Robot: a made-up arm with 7 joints.
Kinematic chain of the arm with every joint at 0, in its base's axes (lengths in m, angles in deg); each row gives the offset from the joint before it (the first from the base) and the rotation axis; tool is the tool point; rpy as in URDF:
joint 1: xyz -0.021 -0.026 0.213 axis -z
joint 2: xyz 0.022 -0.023 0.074 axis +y
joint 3: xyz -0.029 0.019 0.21 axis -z
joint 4: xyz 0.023 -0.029 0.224 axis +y
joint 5: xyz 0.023 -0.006 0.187 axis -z
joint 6: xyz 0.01 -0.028 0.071 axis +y
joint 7: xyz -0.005 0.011 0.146 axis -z
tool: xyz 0.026 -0.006 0.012 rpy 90 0 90
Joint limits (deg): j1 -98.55..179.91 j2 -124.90..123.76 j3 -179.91..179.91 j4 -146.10..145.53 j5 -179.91..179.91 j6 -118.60..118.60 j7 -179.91..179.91
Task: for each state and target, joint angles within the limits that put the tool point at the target. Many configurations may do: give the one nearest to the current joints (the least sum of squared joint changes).
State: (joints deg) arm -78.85 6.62 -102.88 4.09 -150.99 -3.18 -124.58
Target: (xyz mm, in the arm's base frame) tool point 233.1 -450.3 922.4
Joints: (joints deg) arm -98.55 -36.66 -87.32 -29.95 -150.26 8.53 -123.45
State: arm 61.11 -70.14 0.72 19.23 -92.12 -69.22 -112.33
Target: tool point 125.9 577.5 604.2
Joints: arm 114.15 -80.59 -18.63 28.76 -96.85 -73.66 -113.08
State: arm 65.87 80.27 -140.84 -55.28 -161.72 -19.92 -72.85
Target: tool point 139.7 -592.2 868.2
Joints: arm 66.63 34.67 -137.42 -37.42 -164.14 -25.39 -73.06
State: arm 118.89 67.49 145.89 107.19 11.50 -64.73 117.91
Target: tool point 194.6 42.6 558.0
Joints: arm 141.60 22.90 179.91 145.53 -6.71 -33.37 111.67
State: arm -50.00 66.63 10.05 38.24 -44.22 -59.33 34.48
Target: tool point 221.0 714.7 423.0
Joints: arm -82.85 65.55 1.02 39.22 -41.81 -57.98 33.80
